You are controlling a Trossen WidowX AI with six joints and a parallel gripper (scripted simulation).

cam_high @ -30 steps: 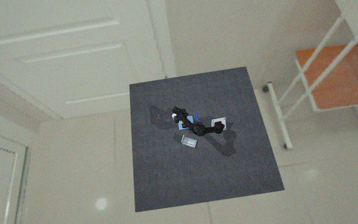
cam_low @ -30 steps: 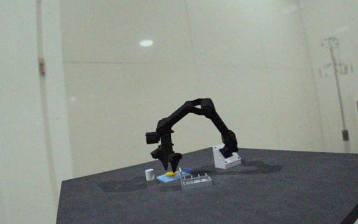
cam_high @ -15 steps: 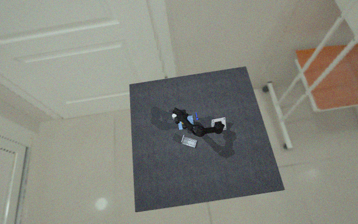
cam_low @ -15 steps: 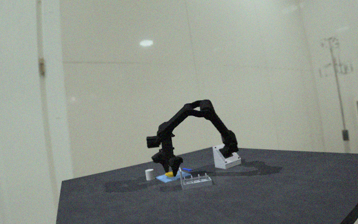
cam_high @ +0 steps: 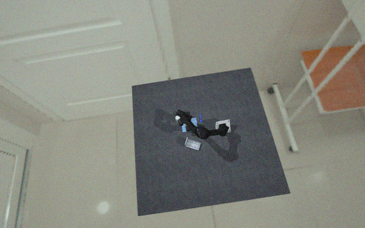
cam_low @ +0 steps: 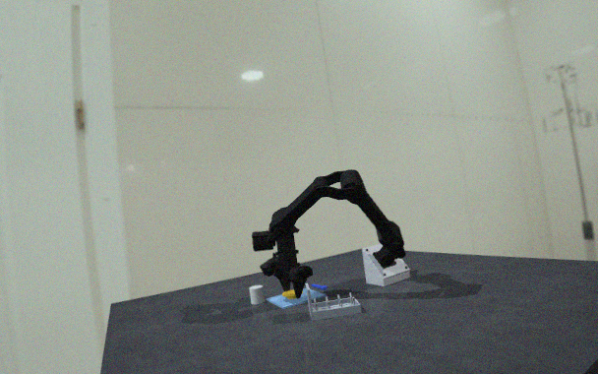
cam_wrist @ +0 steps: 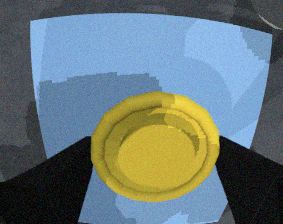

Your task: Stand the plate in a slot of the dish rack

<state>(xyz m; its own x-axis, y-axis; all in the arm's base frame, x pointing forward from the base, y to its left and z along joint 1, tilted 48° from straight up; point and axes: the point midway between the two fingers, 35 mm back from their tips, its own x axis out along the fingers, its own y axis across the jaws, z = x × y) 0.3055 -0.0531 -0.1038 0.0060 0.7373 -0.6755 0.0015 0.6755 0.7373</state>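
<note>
My gripper tip is 21 cm to the right of the grey dish rack, 1 cm below it and 1 cm past it. Round my gripper tip: blue spoon: 13 cm behind, 3 cm to the right; then yellow plate: 1 cm above; then white cup: 9 cm ahead, 7 cm to the right, 2 cm above.
</note>
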